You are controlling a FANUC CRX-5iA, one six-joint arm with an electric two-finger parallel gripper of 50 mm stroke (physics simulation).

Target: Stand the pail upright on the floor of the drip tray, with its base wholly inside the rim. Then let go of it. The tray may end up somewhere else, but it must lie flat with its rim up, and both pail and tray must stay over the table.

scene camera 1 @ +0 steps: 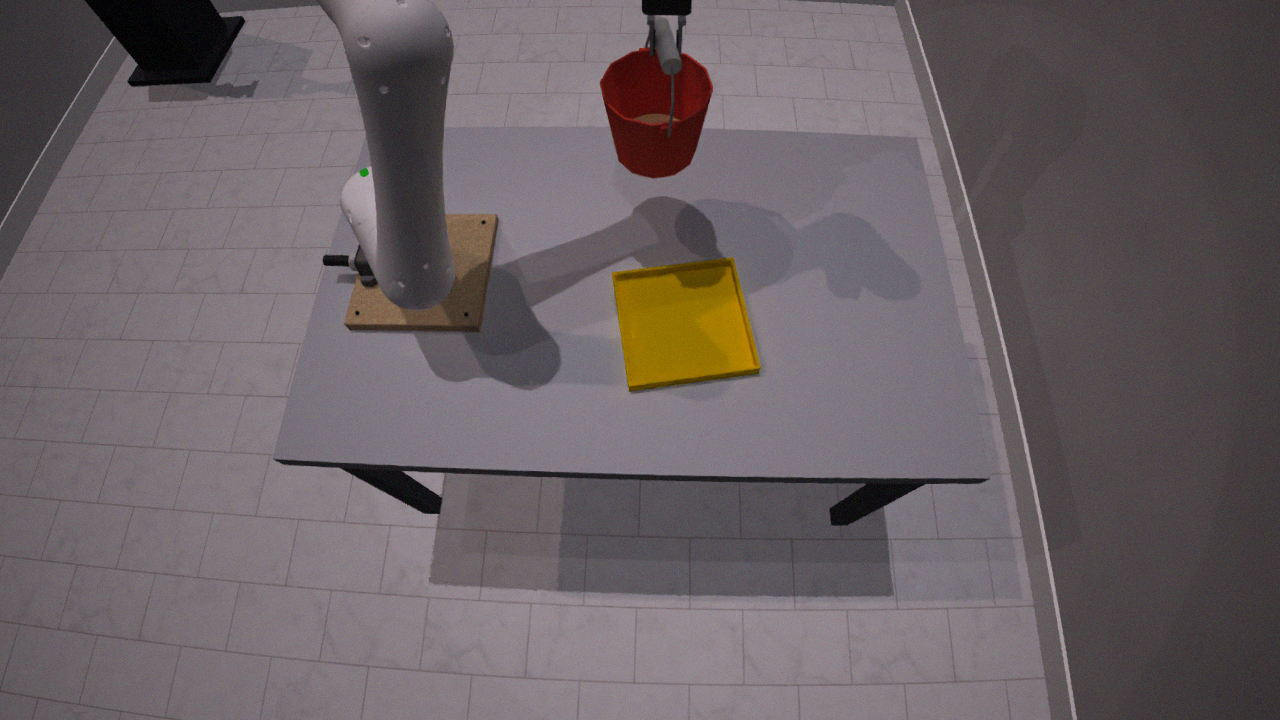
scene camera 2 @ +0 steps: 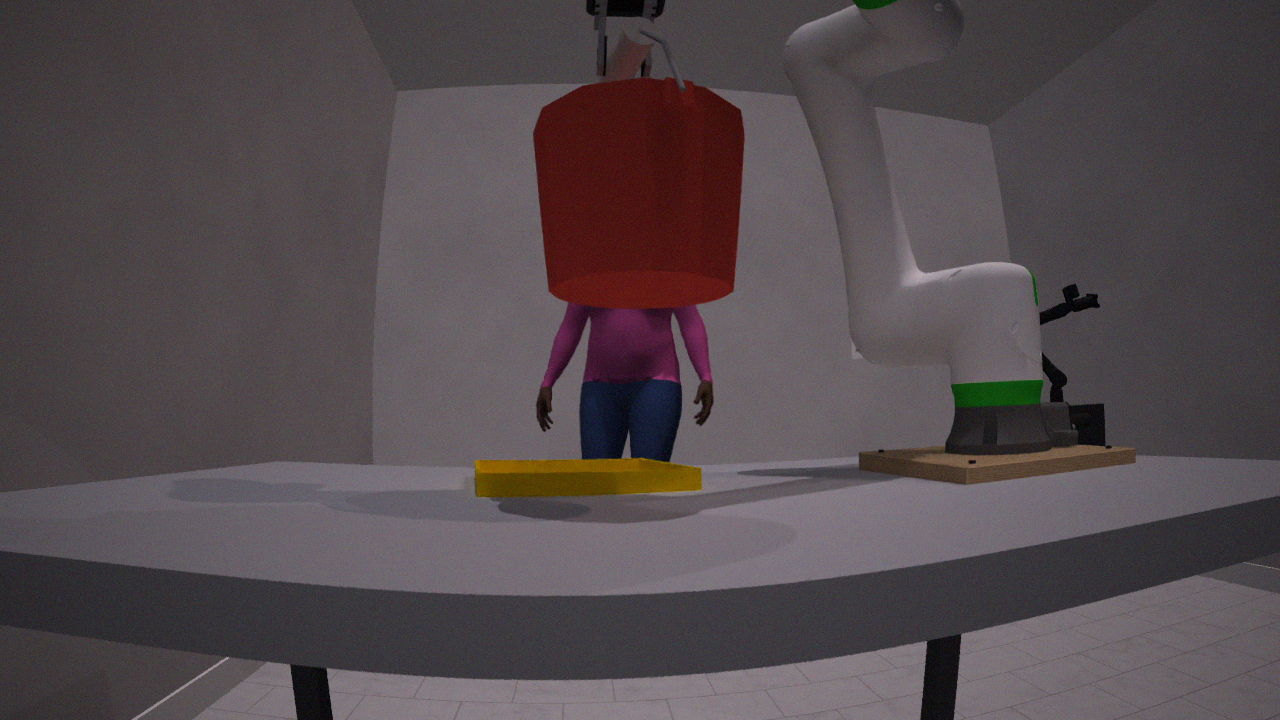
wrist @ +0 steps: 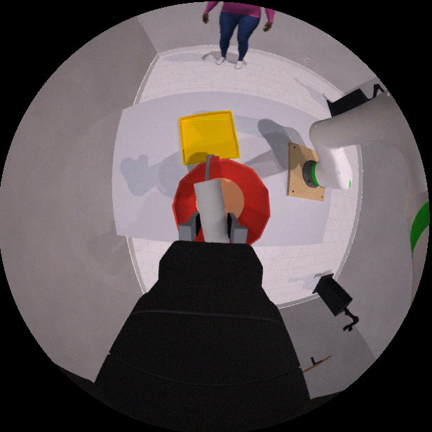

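Note:
The red pail hangs upright in the air, well above the table; in scene camera 2 its underside shows. My gripper is shut on the white grip of the pail's handle, above the pail's opening. The yellow drip tray lies flat on the table with its rim up. In scene camera 1 the pail is behind the tray, towards the table's far edge. The tray's floor holds no object.
The grey table bears the arm's wooden base board, left of the tray in scene camera 1. A person in a pink top stands beyond the table in scene camera 2.

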